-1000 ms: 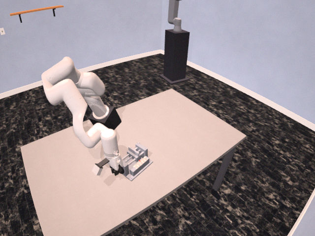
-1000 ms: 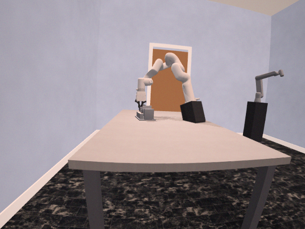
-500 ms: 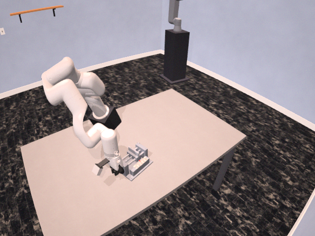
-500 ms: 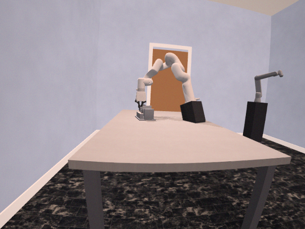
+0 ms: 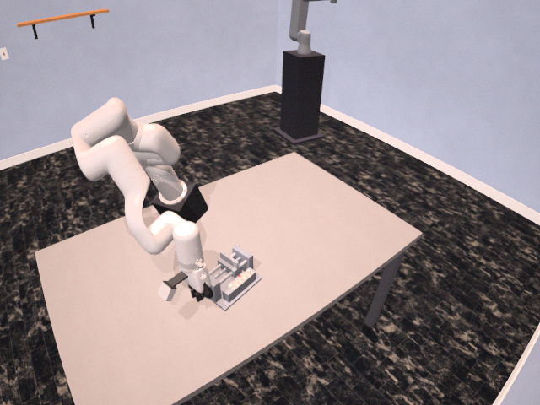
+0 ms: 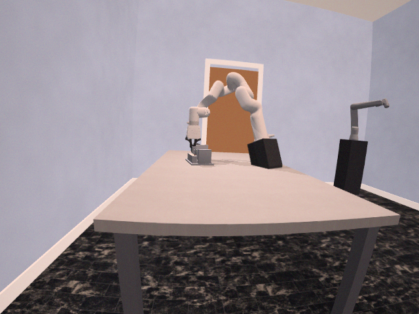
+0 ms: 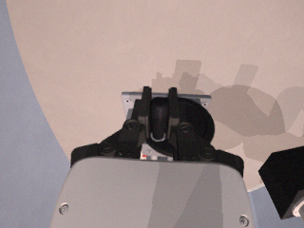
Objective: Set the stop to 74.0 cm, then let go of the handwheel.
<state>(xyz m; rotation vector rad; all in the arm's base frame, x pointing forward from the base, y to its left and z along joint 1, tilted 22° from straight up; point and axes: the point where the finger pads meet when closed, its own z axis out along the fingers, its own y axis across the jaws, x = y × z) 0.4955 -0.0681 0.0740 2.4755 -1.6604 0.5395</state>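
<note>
My hand is 10 mm to the right of the handwheel knob. Also, from my hand: sliding stop block: 70 mm behind, 160 mm to the left, 10 mm below; then black handwheel: 10 mm behind, 20 mm to the left, 10 mm below.
</note>
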